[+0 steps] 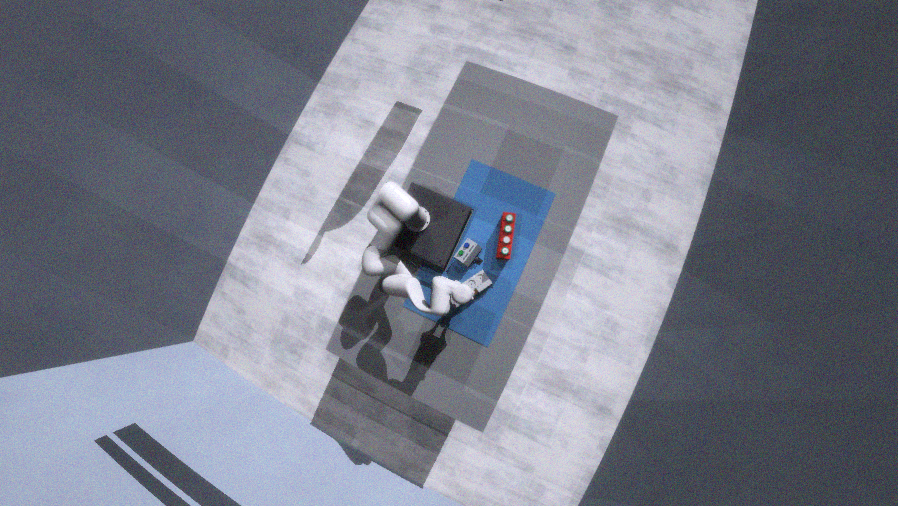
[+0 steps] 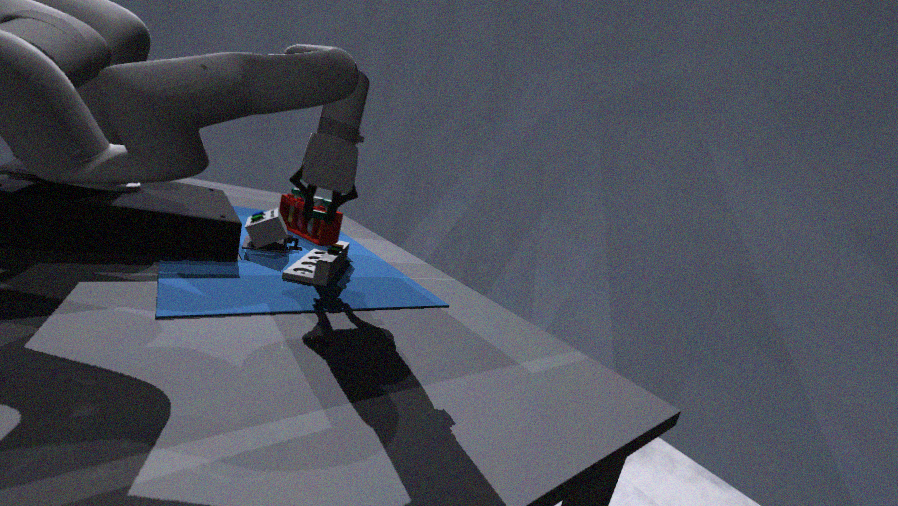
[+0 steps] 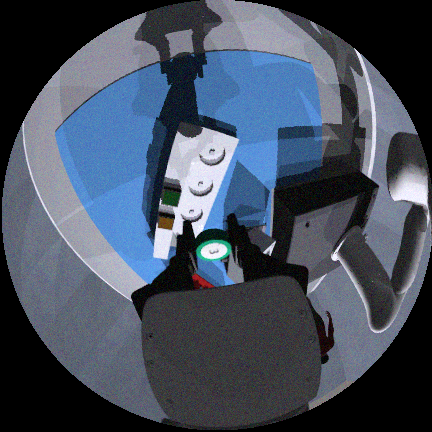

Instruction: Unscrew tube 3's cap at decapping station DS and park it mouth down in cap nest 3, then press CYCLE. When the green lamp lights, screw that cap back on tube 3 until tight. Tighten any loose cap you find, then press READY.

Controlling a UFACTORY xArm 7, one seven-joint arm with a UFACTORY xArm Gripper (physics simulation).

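Where they show: gripper, fingertip midpoint: [image 2: 317, 221] [image 3: 209, 227]; arm's base, link origin: [image 1: 417, 219] [image 3: 345, 242].
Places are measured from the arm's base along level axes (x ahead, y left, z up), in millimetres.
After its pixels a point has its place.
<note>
My gripper [image 2: 320, 214] @(x 326, y -243, z 19 mm) [image 3: 209, 227] @(x 326, y -243, z 19 mm) is shut on a cap with a green ring and a white top marked 3 [image 3: 213, 251] @(x 329, y -231, z 40 mm). It holds the cap above the near end of the pale nest block [image 1: 480, 282] @(x 395, y -181, z -75 mm) [image 2: 304, 267] @(x 307, y -262, z -76 mm) [image 3: 176, 165] @(x 342, y -296, z -41 mm). Round nests show on the block, one partly hidden by a finger. A dark green square [image 3: 171, 196] @(x 361, y -264, z -32 mm) and an amber square [image 3: 166, 221] @(x 384, y -231, z -32 mm) sit on its side. The red tube rack [image 1: 500, 255] @(x 438, y -31, z 9 mm) [image 2: 328, 236] @(x 451, y -38, z -59 mm) holds tubes; three show green-ringed tops, while one [image 1: 505, 239] @(x 433, y 44, z 34 mm) shows a plain white top. The button box [image 1: 467, 252] @(x 286, y -69, z -11 mm) [image 2: 267, 229] @(x 270, y -120, z -35 mm) has green and blue buttons.
A small black fixture [image 1: 478, 259] [image 2: 292, 242] stands beside the button box. The large black base block [image 1: 436, 229] @(x 107, y -16, z -3 mm) [image 2: 207, 232] @(x 152, y -178, z -38 mm) [image 3: 325, 230] @(x 120, y -108, z -7 mm) stands near the arm. The blue mat [image 1: 534, 201] @(x 514, y 304, z -85 mm) [image 2: 207, 301] @(x 126, y -392, z -86 mm) [image 3: 265, 90] @(x 191, y -363, z -86 mm) lies under the task items on the grey table [image 1: 477, 94] @(x 27, y 800, z -89 mm) [image 2: 534, 427] @(x 388, y -791, z -89 mm).
</note>
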